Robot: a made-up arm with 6 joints.
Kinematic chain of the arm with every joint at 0, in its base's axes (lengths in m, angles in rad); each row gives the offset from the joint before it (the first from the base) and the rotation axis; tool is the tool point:
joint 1: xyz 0 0 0.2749 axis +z
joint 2: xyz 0 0 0 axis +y
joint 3: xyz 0 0 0.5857 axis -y
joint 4: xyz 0 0 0 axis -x
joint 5: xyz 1.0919 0 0 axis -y
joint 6: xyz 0 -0.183 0 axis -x
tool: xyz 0 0 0
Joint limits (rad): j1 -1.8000..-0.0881 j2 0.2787..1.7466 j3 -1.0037..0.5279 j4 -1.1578..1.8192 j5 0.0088..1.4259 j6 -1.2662..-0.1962
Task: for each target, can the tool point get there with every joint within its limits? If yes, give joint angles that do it. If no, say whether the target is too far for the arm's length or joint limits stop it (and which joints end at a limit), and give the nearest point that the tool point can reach.
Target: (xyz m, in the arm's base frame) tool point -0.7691 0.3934 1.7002
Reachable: no: joint limits stop it (at a limit: joint 1, joint 2, joint 3) | nearest point -0.3890 -1.1269 1.2388 | short by 1.634 m
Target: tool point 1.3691 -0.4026 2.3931
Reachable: no: too far | nearest point 1.1265 -0.3313 1.2846 | short by 1.137 m
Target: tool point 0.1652 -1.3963 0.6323
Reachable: yes | joints -1.3432 0.5580 0.3403 0.5694 0.2083 -0.3366
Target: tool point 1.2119 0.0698 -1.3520
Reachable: no: too far | nearest point 0.9960 -0.0428 -0.8512 | short by 0.557 m
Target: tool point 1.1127 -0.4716 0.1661
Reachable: yes | joints -0.3582 0.5181 -0.2339 1.2854 1.2156 -0.3092
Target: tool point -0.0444 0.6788 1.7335
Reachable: no: joint limits stop it (at a limit: joint 1, joint 2, joint 3, joint 4) | nearest point 1.1750 -0.0586 1.2792 | short by 1.496 m
